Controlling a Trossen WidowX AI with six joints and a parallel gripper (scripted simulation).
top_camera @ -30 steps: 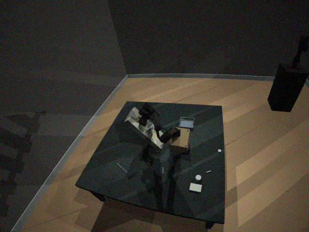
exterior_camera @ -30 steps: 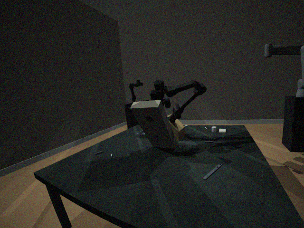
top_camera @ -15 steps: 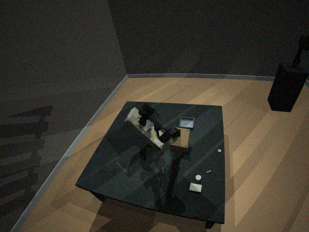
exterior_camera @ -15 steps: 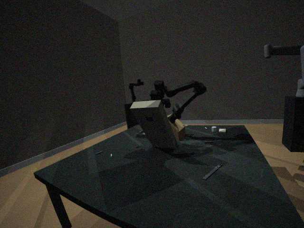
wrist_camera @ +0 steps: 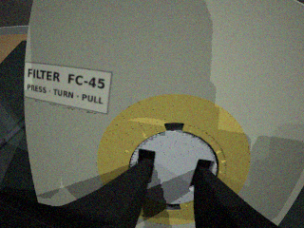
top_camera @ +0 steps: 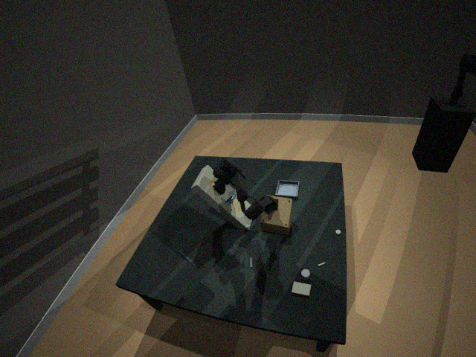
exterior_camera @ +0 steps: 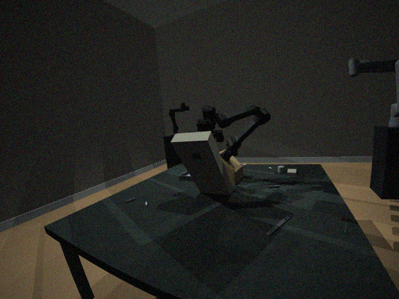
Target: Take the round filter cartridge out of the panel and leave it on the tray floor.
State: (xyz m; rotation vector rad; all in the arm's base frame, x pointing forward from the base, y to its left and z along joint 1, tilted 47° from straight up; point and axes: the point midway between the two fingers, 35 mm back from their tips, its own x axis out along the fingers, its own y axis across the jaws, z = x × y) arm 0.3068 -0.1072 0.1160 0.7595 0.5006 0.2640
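The round grey filter cartridge is 10 mm ahead of my gripper tip and 10 mm below it. From my gripper tip the other things lie so: grey tray 390 mm behind, 300 mm to the right, 280 mm below.
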